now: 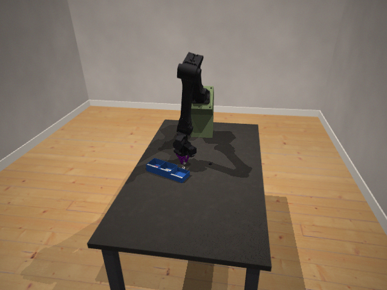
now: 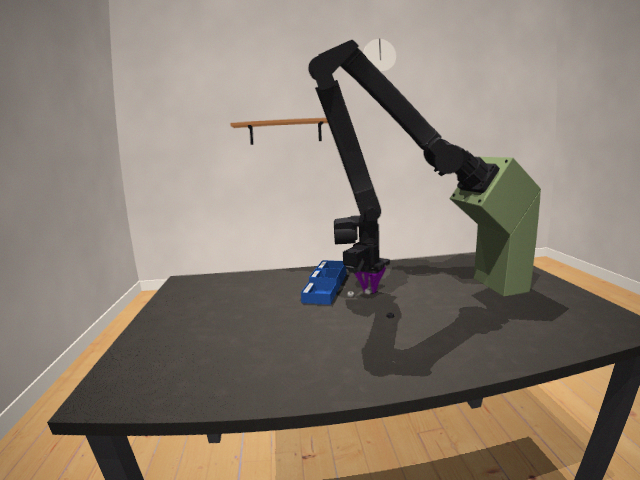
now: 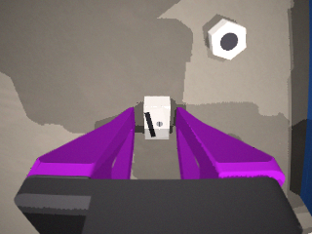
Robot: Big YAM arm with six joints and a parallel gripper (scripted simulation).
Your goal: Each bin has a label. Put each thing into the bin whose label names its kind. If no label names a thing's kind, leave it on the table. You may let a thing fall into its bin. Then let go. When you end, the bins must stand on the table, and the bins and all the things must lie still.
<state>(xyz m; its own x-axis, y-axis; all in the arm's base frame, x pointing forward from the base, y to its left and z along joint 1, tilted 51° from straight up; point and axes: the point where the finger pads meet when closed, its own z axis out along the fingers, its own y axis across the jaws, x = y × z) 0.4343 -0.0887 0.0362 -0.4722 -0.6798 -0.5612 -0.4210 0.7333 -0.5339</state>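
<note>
Right now the grey nut is 60 mm ahead of my hand and 10 mm to the left of it. The rest, counted from my hand: red battery 70 mm ahead, 150 mm to the right; then cream domino 110 mm ahead, 80 mm to the right; then dark hex nut 170 mm to the left.
</note>
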